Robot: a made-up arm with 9 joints.
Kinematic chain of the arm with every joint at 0, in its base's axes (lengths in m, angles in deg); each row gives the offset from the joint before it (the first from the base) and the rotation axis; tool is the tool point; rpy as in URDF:
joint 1: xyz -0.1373 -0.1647 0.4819 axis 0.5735 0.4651 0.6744
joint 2: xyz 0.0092 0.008 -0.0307 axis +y
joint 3: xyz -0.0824 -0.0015 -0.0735 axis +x
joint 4: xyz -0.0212 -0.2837 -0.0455 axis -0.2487 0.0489 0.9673
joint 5: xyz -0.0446 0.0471 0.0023 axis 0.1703 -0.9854 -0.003
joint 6: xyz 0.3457 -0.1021 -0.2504 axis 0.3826 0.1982 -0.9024
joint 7: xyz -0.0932 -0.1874 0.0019 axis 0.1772 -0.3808 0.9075
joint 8: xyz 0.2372 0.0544 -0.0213 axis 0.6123 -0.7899 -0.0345
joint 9: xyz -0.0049 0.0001 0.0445 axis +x
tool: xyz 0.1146 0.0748 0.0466 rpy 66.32 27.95 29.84
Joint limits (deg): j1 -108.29..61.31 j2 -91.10..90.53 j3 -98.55..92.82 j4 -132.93..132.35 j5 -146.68..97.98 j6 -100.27..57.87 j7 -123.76..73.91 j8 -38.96..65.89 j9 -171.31..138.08
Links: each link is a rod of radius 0.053 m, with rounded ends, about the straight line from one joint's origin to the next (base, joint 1, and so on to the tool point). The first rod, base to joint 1, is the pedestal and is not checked.
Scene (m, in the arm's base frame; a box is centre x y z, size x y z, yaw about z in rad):
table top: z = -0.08
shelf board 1: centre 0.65 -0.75 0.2 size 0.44 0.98 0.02 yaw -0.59
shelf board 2: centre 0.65 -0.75 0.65 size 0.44 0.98 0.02 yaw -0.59
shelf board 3: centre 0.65 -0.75 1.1 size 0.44 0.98 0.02 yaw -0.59
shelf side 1: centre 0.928 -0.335 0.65 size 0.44 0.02 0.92 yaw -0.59
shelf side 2: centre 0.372 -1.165 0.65 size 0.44 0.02 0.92 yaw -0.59
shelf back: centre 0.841 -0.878 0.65 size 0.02 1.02 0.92 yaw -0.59
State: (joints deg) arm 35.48 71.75 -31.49 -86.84 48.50 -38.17 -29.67 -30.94 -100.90
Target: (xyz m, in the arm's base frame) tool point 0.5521 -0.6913 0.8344
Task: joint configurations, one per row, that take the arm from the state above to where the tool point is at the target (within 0.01 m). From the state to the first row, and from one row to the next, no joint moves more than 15 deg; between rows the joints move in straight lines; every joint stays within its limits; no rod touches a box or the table.
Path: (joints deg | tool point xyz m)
1: 31.07 69.43 -30.54 -83.97 50.36 -41.37 -17.66 -27.05 -97.98 | 0.5766 -0.7801 0.4272
2: 26.67 67.12 -29.58 -81.09 52.23 -44.56 -5.65 -23.16 -95.05 | 0.5318 -0.7332 0.4236
3: 22.26 64.80 -28.63 -78.22 54.09 -47.76 6.35 -19.27 -92.13 | 0.4686 -0.6884 0.4229
4: 17.85 62.49 -27.68 -75.35 55.96 -50.96 18.36 -15.38 -89.20 | 0.3889 -0.6493 0.4255
5: 13.44 60.17 -26.72 -72.48 57.82 -54.15 30.37 -11.50 -86.28 | 0.2951 -0.6194 0.4325
6: 14.28 54.26 -30.77 -81.54 68.21 -52.58 25.31 -14.60 -89.25 | 0.3489 -0.5947 0.6277
7: 15.12 48.35 -34.82 -90.60 78.60 -51.00 20.25 -17.69 -92.22 | 0.3226 -0.5376 0.8344
8: 18.58 53.07 -36.67 -91.70 73.33 -47.51 6.35 -21.78 -95.05 | 0.4155 -0.5760 0.8532
9: 22.04 57.79 -38.52 -92.80 68.07 -44.01 -7.54 -25.86 -97.89 | 0.4933 -0.6294 0.8538
10: 25.50 62.51 -40.37 -93.90 62.80 -40.52 -21.43 -29.94 -100.73 | 0.5521 -0.6913 0.8344

